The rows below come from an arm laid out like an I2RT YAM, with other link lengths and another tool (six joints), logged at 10 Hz.
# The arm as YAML. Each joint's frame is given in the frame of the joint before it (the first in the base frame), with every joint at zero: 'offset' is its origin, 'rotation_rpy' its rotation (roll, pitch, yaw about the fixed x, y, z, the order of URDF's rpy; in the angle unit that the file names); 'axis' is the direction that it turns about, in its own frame. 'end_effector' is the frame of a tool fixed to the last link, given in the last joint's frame.
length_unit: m
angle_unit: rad
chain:
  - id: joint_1
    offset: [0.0, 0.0, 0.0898]
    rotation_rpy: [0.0, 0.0, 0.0]
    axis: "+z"
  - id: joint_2
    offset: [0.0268, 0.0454, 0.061]
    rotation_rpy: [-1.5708, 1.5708, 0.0]
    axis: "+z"
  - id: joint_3
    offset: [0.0, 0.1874, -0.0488]
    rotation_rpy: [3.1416, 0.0, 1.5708]
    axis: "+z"
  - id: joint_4
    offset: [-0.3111, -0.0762, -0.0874]
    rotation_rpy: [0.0, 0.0, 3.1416]
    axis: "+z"
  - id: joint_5
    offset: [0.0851, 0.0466, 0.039]
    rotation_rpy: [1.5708, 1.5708, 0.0]
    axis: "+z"
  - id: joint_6
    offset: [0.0, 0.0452, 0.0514]
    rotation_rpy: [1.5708, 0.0, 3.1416]
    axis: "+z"
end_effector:
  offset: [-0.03, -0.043, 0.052]
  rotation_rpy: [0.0, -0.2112, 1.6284]
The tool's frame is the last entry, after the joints.
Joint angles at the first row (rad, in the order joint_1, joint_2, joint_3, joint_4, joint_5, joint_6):
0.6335, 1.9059, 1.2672, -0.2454, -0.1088, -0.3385
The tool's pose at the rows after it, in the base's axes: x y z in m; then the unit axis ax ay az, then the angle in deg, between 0 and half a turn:
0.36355, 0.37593, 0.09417, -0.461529, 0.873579, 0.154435, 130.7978
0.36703, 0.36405, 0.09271, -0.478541, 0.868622, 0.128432, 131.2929
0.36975, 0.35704, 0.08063, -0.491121, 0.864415, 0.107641, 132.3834
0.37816, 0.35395, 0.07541, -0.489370, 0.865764, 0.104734, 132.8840
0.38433, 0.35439, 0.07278, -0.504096, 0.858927, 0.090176, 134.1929
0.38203, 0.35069, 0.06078, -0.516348, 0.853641, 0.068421, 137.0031
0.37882, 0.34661, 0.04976, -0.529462, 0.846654, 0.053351, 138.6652
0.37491, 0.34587, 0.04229, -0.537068, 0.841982, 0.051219, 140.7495
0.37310, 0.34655, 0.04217, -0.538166, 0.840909, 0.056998, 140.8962
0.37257, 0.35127, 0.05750, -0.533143, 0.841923, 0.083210, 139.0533
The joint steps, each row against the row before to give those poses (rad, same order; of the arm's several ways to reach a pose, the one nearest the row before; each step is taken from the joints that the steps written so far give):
-0.0183, -0.0365, -0.0058, -0.0207, 0.0159, -0.0265
-0.0223, -0.0184, -0.0102, -0.0266, 0.0224, -0.0603
-0.0128, 0.0194, -0.0005, -0.0042, 0.0208, -0.0433
-0.0154, 0.0362, 0.0302, -0.0041, -0.0042, -0.0101
-0.0048, 0.0425, 0.0587, -0.0405, 0.0148, -0.0401
0.0008, 0.0260, 0.0189, -0.0430, 0.0318, -0.0342
-0.0008, 0.0128, -0.0048, -0.0106, 0.0210, -0.0345
0.0026, 0.0195, 0.0132, -0.0291, 0.0015, -0.0166
0.0010, -0.0016, -0.0032, -0.0007, -0.0108, -0.0003
0.0004, -0.0316, -0.0077, 0.0091, -0.0459, 0.0196

